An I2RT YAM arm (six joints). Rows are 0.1 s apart.
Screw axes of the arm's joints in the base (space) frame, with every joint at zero. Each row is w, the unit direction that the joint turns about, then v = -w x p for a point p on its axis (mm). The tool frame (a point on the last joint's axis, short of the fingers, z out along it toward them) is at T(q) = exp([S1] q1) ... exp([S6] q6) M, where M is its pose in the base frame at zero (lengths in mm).
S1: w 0 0 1 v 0 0 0
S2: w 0 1 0 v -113.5 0 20
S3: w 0 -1 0 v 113.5 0 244
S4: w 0 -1 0 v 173.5 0 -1
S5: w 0 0 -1 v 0 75 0
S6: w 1 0 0 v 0 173.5 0
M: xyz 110.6 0 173.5 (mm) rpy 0 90 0 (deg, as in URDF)
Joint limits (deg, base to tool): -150..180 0..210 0..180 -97..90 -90..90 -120..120
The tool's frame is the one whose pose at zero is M.
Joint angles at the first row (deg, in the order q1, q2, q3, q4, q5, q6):
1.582 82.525 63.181 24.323 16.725 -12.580
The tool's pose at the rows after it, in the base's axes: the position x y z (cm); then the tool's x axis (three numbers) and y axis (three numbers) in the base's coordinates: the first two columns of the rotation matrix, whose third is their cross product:
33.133 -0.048 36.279 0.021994 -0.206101 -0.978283 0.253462 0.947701 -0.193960
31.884 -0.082 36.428 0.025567 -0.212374 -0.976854 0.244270 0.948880 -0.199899
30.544 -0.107 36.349 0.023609 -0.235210 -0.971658 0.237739 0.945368 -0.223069
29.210 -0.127 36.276 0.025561 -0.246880 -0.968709 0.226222 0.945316 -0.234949
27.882 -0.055 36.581 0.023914 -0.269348 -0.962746 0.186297 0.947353 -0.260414
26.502 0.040 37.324 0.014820 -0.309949 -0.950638 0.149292 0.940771 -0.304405
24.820 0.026 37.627 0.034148 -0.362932 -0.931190 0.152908 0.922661 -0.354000
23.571 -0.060 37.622 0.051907 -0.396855 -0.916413 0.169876 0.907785 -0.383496
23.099 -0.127 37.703 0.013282 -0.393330 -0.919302 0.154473 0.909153 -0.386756
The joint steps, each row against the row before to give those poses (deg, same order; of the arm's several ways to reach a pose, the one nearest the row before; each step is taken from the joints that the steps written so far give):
-0.001 -3.075 -1.690 -2.010 -1.044 0.187
-0.071 -2.845 -1.961 -0.717 -0.673 -0.345
-0.037 -3.054 -2.460 -0.479 -0.494 -1.356
-0.067 -3.099 -2.302 -0.709 -0.807 -0.661
-0.087 -3.208 -1.110 -2.563 -2.422 -1.216
0.000 -3.242 0.174 -4.178 -2.070 -2.345
-0.002 -3.922 -1.975 -0.393 -0.416 -3.273
-0.108 -2.984 -2.055 0.679 0.205 -2.166
-0.155 -1.069 0.795 -4.295 -0.086 0.282

